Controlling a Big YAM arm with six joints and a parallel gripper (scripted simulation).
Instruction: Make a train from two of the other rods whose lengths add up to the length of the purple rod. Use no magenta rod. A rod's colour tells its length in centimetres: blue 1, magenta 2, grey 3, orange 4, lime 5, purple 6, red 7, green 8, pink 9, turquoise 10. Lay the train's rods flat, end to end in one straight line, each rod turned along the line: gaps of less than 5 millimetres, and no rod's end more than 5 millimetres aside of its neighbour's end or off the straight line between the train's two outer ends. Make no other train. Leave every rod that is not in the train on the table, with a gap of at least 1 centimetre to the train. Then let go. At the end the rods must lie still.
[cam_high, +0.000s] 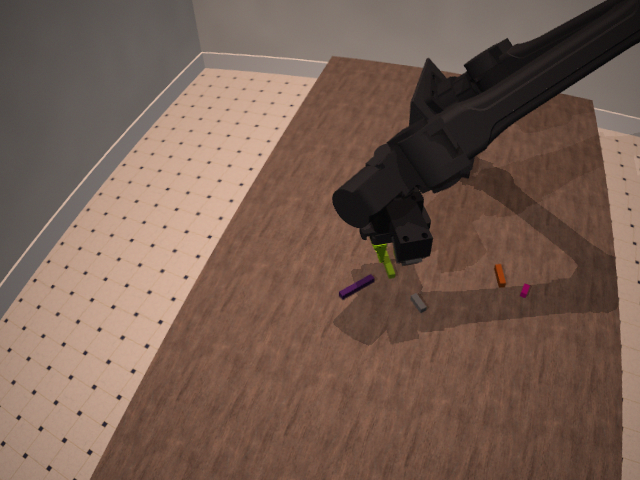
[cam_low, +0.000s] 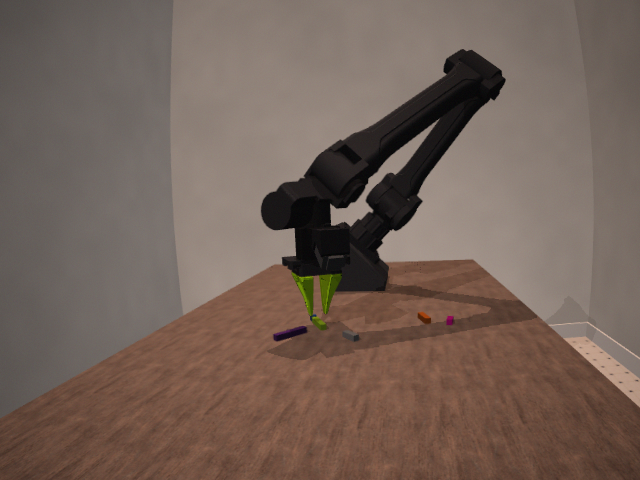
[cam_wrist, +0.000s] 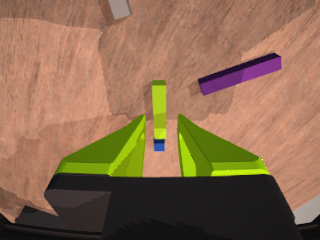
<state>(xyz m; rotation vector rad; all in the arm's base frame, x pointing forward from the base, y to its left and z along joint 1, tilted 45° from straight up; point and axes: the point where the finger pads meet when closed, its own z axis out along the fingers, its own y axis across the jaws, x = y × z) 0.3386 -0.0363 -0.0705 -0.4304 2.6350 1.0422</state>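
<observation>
Right now my hand is 30 mm above the lime rod. Round my hand: grey rod 70 mm ahead, 60 mm to the left, 30 mm below; blue rod 40 mm behind, 30 mm below, 10 mm to the right; purple rod 50 mm ahead, 40 mm to the right, 30 mm below.
</observation>
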